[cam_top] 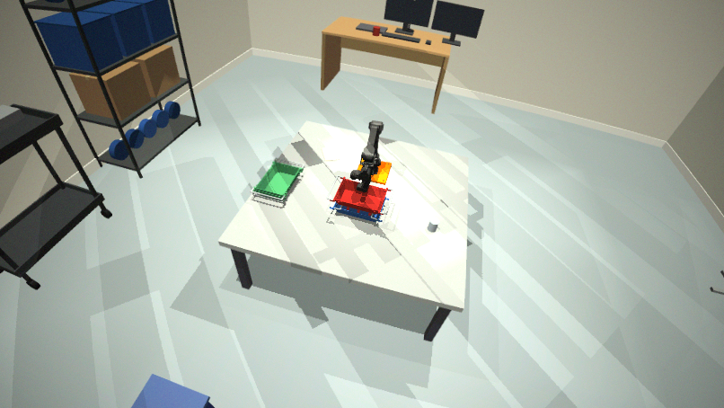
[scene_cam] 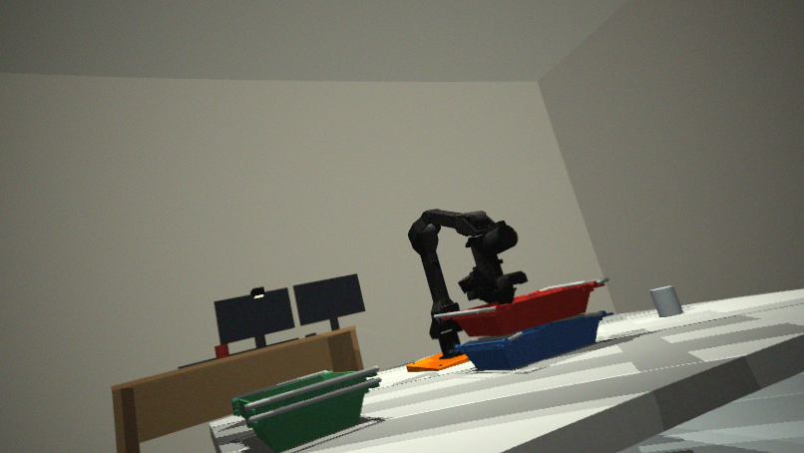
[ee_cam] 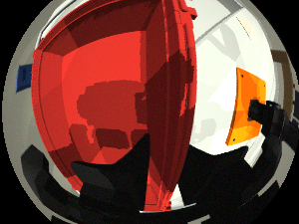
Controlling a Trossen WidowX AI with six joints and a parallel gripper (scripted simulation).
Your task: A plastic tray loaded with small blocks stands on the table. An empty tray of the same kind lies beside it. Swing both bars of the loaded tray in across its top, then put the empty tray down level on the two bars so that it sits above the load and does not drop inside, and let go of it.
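My gripper tip is 8 cm short of the red tray and 3 cm below it. Also, from my gripper tip: paper (40 cm behind, 32 cm to the right, 8 cm below); then grey cup (44 cm to the left, 10 cm ahead, 5 cm below).
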